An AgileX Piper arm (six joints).
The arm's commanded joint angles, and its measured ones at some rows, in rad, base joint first. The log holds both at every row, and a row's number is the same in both.
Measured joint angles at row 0:
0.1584 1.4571 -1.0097 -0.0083 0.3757 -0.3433
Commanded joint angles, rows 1 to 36:
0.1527 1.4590 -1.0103 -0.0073 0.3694 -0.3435
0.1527 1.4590 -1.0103 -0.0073 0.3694 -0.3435
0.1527 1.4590 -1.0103 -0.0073 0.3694 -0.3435
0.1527 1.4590 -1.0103 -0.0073 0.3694 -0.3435
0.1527 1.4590 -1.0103 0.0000 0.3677 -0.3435
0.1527 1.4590 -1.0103 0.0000 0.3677 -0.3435
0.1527 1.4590 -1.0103 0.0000 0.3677 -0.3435
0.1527 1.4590 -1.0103 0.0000 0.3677 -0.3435
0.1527 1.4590 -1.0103 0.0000 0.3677 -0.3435
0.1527 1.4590 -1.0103 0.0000 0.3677 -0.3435
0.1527 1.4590 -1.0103 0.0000 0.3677 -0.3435
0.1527 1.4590 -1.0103 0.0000 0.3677 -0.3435
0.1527 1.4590 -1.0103 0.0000 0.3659 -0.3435
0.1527 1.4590 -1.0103 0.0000 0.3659 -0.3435
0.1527 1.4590 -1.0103 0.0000 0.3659 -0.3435
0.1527 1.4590 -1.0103 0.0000 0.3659 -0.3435
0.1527 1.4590 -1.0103 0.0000 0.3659 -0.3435
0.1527 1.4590 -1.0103 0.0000 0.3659 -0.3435
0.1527 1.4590 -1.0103 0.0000 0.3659 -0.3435
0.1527 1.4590 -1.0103 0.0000 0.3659 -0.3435
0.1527 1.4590 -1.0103 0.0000 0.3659 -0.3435
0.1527 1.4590 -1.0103 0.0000 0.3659 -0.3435
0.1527 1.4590 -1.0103 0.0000 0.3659 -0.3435
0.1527 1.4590 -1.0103 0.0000 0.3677 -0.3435
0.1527 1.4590 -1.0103 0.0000 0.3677 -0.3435
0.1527 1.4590 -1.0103 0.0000 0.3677 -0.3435
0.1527 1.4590 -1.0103 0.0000 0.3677 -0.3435
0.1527 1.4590 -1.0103 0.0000 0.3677 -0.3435
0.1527 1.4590 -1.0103 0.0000 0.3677 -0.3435
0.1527 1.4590 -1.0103 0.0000 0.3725 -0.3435
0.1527 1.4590 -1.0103 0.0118 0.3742 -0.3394
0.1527 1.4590 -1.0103 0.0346 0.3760 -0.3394
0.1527 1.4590 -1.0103 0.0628 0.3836 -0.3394
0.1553 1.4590 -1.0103 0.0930 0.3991 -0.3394
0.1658 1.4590 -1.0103 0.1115 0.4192 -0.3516
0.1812 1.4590 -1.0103 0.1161 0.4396 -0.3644
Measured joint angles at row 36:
0.1584 1.4571 -1.0097 0.0493 0.3848 -0.3433
